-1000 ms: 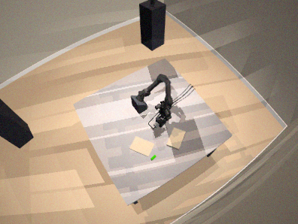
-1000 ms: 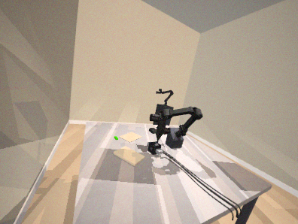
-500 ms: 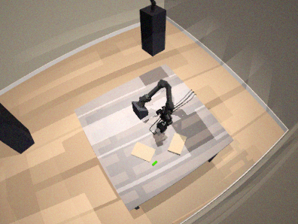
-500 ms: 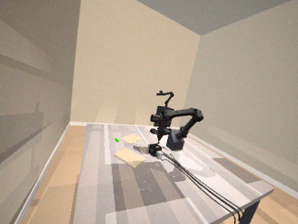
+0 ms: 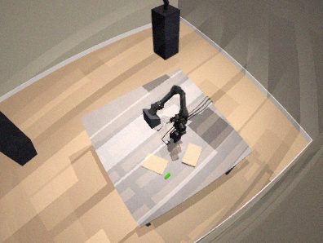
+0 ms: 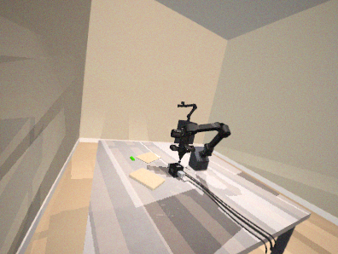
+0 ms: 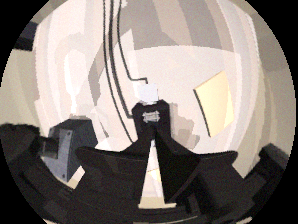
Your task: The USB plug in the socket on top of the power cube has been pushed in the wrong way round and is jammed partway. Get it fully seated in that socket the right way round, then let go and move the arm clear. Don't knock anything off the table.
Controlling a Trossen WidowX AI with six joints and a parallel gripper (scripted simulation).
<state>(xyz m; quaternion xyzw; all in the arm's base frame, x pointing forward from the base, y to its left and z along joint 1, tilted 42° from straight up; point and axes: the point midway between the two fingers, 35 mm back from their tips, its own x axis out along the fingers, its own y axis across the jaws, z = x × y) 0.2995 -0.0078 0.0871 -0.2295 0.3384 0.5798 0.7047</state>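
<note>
Now: gripper tip 2 cm above the USB plug. Also, from my gripper tip: green block 33 cm to the right, 23 cm ahead, 13 cm below; then pale socket 7 cm below.
</note>
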